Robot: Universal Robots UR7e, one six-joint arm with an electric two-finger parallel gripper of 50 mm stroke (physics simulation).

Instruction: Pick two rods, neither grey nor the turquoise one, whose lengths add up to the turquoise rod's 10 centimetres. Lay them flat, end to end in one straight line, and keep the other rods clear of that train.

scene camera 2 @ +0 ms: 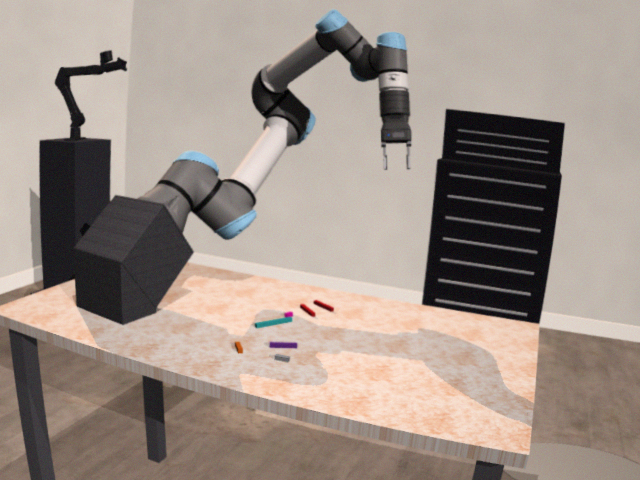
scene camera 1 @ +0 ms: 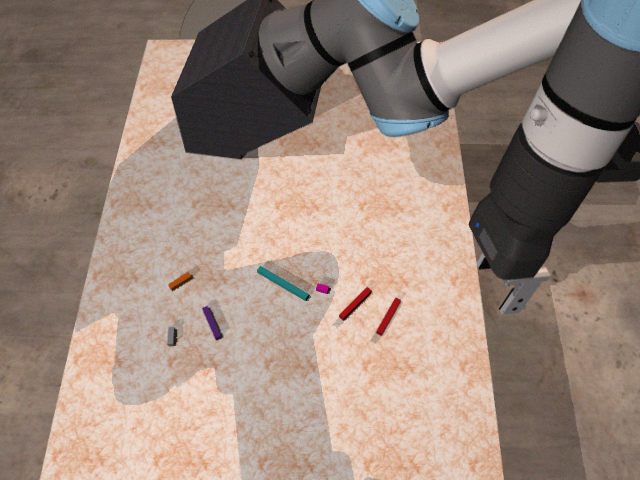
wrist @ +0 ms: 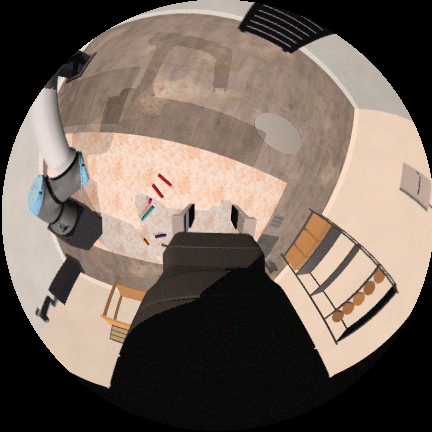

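Pixels of known places: gripper, fingertip midpoint: (scene camera 2: 397,169) (scene camera 1: 497,287) (wrist: 212,211); arm's base, origin of the base link: (scene camera 2: 154,223) (scene camera 1: 289,54) (wrist: 63,216).
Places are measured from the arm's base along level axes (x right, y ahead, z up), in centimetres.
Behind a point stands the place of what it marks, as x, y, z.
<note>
The turquoise rod (scene camera 1: 283,283) @(-0.5, 35.4, -18.6) (scene camera 2: 273,322) @(0.4, 35.3, -18.9) (wrist: 147,213) @(-0.7, 35.5, -18.7) lies flat mid-table. A short magenta rod (scene camera 1: 323,288) @(-7.2, 36.1, -18.7) (scene camera 2: 288,314) @(-6.4, 36.0, -18.9) (wrist: 150,201) @(-7.2, 36.3, -18.7) lies close by its end, apart from it. Two red rods, one (scene camera 1: 355,303) @(-12.6, 38.7, -18.6) (scene camera 2: 307,310) @(-11.8, 38.8, -18.9) (wrist: 157,191) @(-12.5, 38.8, -18.7) nearer the magenta one and the other (scene camera 1: 388,316) @(-18.0, 40.9, -18.7) (scene camera 2: 323,305) @(-17.5, 40.8, -18.9) (wrist: 164,180) @(-17.9, 40.9, -18.7) beyond it, lie apart and angled. A purple rod (scene camera 1: 211,322) @(10.8, 43.0, -18.6) (scene camera 2: 283,345) @(11.3, 43.1, -19.0) (wrist: 160,235) @(10.4, 43.1, -18.9), an orange rod (scene camera 1: 180,281) @(17.0, 35.6, -18.7) (scene camera 2: 238,347) @(18.2, 35.9, -18.7) (wrist: 146,241) @(16.9, 35.7, -19.1) and a short grey rod (scene camera 1: 171,335) @(17.0, 45.6, -18.6) (scene camera 2: 281,357) @(17.5, 45.6, -18.9) lie separately. My gripper (scene camera 2: 397,167) @(-25.5, 54.8, 17.2) (wrist: 212,211) @(-25.5, 54.8, 17.2) is open and empty, high above the table.
The table (scene camera 1: 413,413) @(-21.6, 56.6, -19.7) (scene camera 2: 413,413) @(26.4, 75.7, -19.7) carries the rods and the black robot base block (scene camera 1: 222,103) @(11.5, 7.6, -4.8) (scene camera 2: 124,263) @(19.8, 6.5, -5.1). A black slatted cabinet (scene camera 2: 493,206) stands behind the table. A shelf rack with boxes and round items shows in the wrist view.
</note>
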